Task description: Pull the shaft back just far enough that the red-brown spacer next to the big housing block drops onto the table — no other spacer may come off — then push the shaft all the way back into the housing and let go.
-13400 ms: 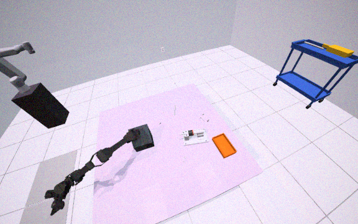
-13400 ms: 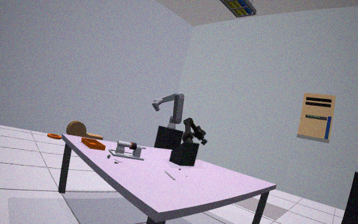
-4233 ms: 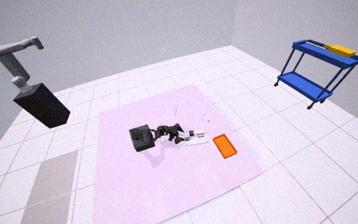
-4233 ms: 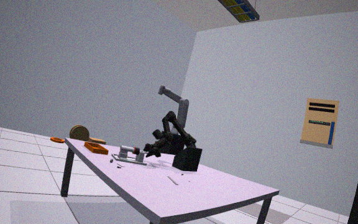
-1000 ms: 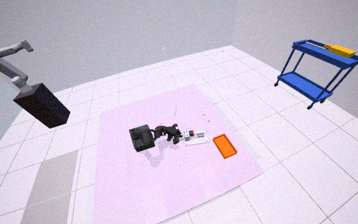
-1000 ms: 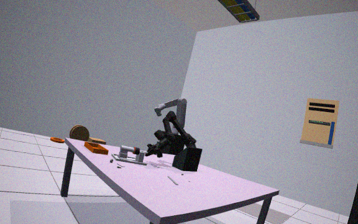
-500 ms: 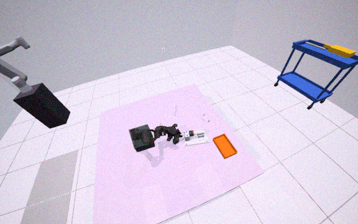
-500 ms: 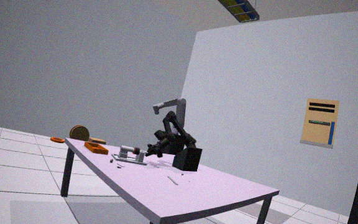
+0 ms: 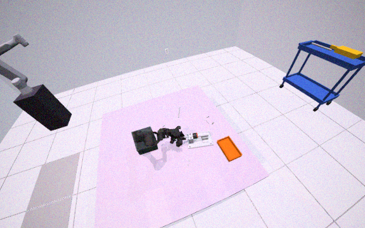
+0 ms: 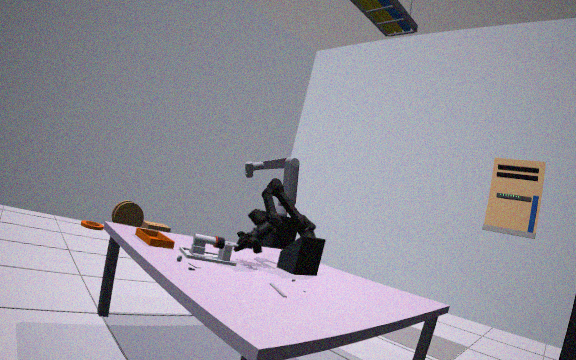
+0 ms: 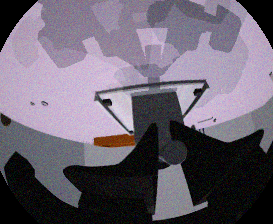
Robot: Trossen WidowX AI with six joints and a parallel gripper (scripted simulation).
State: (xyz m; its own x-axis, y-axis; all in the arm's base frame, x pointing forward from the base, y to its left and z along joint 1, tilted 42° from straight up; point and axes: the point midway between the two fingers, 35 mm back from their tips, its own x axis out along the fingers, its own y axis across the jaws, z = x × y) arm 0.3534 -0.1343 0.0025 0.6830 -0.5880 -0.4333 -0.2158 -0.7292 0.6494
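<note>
Right now my gripper tip is 50 mm short of the shaft, 20 mm below it and 10 mm to the left of it. Also, from my gripper tip: orange tray: 320 mm ahead, 210 mm to the right, 50 mm below.
</note>
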